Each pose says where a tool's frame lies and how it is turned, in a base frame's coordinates. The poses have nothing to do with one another.
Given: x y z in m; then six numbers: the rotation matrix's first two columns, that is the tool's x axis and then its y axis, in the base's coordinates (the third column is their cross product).
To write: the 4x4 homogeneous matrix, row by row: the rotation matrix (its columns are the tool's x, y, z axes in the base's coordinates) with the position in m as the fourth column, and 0 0 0 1 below. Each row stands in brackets. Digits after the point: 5 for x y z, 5 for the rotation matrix.
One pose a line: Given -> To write
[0.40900 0.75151 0.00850 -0.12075 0.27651 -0.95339 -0.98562 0.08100 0.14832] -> [[-0.12075 -0.98562 0.11824 0.40900], [0.27651 0.08100 0.95759 0.75151], [-0.95339 0.14832 0.26275 0.00850], [0 0 0 1]]
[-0.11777 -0.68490 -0.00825 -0.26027 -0.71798 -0.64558 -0.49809 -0.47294 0.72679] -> [[-0.26027 -0.49809 -0.82714 -0.11777], [-0.71798 -0.47294 0.51072 -0.68490], [-0.64558 0.72679 -0.23453 -0.00825], [0 0 0 1]]
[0.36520 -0.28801 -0.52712 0.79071 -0.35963 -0.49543 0.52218 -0.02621 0.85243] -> [[0.79071 0.52218 -0.31954 0.36520], [-0.35963 -0.02621 -0.93273 -0.28801], [-0.49543 0.85243 0.16707 -0.52712], [0 0 0 1]]
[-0.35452 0.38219 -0.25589 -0.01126 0.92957 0.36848 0.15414 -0.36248 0.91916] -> [[-0.01126 0.15414 0.98799 -0.35452], [0.92957 -0.36248 0.06715 0.38219], [0.36848 0.91916 -0.13920 -0.25589], [0 0 0 1]]
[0.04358 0.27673 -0.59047 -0.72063 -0.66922 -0.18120 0.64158 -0.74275 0.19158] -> [[-0.72063 0.64158 -0.26280 0.04358], [-0.66922 -0.74275 0.02180 0.27673], [-0.18120 0.19158 0.96461 -0.59047], [0 0 0 1]]
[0.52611 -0.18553 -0.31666 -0.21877 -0.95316 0.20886 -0.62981 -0.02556 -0.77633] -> [[-0.21877 -0.62981 0.74531 0.52611], [-0.95316 -0.02556 -0.30138 -0.18553], [0.20886 -0.77633 -0.59472 -0.31666], [0 0 0 1]]
